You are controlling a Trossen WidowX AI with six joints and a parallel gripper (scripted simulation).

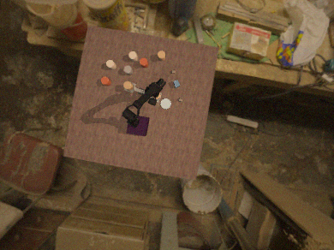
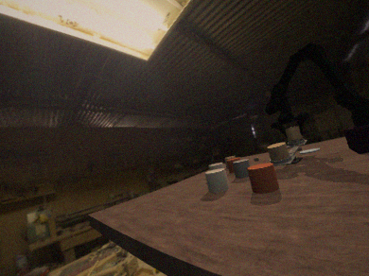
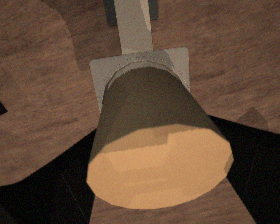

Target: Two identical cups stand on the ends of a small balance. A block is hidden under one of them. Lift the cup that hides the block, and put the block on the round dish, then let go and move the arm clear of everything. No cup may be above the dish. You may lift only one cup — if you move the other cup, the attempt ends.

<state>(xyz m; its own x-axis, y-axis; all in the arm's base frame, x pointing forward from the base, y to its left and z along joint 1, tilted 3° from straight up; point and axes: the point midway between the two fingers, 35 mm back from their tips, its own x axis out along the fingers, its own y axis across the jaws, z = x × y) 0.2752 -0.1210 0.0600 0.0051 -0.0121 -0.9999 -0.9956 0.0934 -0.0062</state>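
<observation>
Now: the grey block 10 mm to the left of my gripper tip and 20 mm below it. From my gripper tip the other things lie so: white round dish (40 mm behind, 100 mm to the right, 100 mm below); balance beam (10 mm ahead, 130 mm to the left, 60 mm below); small blue block (170 mm ahead, 150 mm to the right, 80 mm below).
</observation>
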